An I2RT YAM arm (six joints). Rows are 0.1 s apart.
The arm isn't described. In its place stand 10 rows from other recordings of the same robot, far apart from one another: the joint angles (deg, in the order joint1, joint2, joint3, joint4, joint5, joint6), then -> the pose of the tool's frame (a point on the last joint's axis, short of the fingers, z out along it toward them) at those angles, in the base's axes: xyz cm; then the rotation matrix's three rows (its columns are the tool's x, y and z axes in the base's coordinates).
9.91, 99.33, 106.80, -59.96, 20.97, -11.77 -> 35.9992 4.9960 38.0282; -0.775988 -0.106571 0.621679; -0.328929 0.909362 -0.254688; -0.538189 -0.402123 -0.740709
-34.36, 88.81, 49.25, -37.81, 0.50, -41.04 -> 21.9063 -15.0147 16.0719; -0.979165 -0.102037 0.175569; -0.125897 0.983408 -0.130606; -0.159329 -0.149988 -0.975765
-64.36, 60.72, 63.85, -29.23, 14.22, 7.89 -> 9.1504 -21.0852 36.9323; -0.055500 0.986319 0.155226; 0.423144 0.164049 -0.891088; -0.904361 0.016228 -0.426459
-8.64, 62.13, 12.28, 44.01, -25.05, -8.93 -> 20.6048 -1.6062 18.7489; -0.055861 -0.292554 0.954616; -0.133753 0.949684 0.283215; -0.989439 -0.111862 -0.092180
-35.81, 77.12, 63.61, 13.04, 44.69, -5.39 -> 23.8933 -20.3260 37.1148; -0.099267 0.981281 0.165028; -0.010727 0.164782 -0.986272; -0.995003 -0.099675 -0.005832
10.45, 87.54, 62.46, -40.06, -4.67, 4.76 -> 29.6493 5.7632 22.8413; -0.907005 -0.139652 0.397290; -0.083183 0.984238 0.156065; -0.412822 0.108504 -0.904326
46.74, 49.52, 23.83, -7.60, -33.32, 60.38 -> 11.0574 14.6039 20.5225; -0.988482 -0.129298 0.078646; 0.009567 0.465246 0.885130; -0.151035 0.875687 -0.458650
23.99, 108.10, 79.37, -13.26, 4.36, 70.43 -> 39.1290 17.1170 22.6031; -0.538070 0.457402 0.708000; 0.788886 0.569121 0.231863; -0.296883 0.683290 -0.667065
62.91, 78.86, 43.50, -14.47, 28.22, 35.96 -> 13.8620 23.4039 19.9160; -0.660754 -0.318200 0.679819; -0.155562 0.944085 0.290694; -0.734306 0.086323 -0.673308
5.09, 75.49, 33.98, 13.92, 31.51, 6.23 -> 27.0157 0.5384 20.3309; -0.416729 0.433533 0.798991; 0.055766 0.889485 -0.453549; -0.907319 -0.144451 -0.394851
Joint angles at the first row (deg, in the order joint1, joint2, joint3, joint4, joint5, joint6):
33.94 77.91 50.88 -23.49 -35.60 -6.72
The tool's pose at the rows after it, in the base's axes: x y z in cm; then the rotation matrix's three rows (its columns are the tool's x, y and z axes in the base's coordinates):
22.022 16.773 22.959; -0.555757 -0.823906 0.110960; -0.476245 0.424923 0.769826; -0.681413 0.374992 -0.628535
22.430 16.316 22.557; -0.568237 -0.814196 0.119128; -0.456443 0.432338 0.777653; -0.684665 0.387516 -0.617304
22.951 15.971 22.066; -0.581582 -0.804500 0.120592; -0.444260 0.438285 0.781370; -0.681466 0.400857 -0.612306
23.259 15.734 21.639; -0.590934 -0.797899 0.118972; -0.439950 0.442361 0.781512; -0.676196 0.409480 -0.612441
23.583 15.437 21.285; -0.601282 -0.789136 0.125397; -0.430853 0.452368 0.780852; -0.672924 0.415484 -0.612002
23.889 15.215 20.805; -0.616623 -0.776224 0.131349; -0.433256 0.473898 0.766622; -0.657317 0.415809 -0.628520
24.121 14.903 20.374; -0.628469 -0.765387 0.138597; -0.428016 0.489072 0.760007; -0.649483 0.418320 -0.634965
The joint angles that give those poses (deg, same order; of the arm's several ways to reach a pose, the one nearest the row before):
32.98 78.36 50.20 -22.66 -35.83 -6.87
31.62 78.72 49.38 -21.14 -36.85 -6.52
30.35 79.73 49.04 -20.14 -37.83 -6.50
29.56 80.50 48.76 -19.65 -38.40 -6.68
28.68 81.09 48.44 -18.96 -38.67 -6.58
28.06 82.04 48.45 -19.24 -37.93 -6.72
27.30 82.59 48.04 -18.83 -37.72 -6.68

